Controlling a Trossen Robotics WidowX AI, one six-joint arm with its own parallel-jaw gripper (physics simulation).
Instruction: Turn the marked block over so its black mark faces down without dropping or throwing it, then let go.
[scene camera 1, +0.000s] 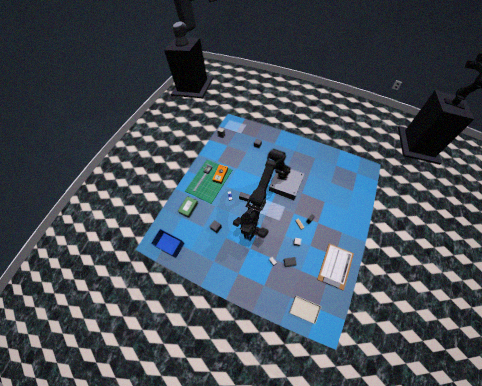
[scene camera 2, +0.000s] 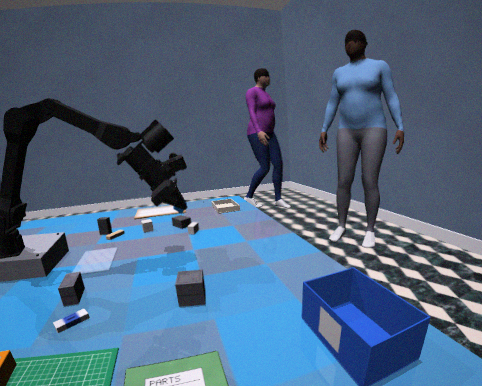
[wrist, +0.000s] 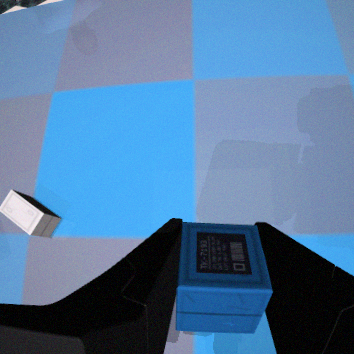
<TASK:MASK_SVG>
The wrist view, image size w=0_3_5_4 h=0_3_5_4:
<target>my gripper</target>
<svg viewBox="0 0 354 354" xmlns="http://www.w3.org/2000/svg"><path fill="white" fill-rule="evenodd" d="M256 221L254 225L257 226L272 287L272 294L264 311L276 354L354 354L354 276L337 265L335 266L329 260L267 222ZM182 218L170 218L106 271L56 302L45 305L0 303L0 354L163 354L176 295Z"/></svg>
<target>blue block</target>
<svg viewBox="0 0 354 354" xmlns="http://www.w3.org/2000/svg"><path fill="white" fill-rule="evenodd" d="M182 221L176 282L175 329L201 332L254 333L272 294L272 287L257 226L251 224Z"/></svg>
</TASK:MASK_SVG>
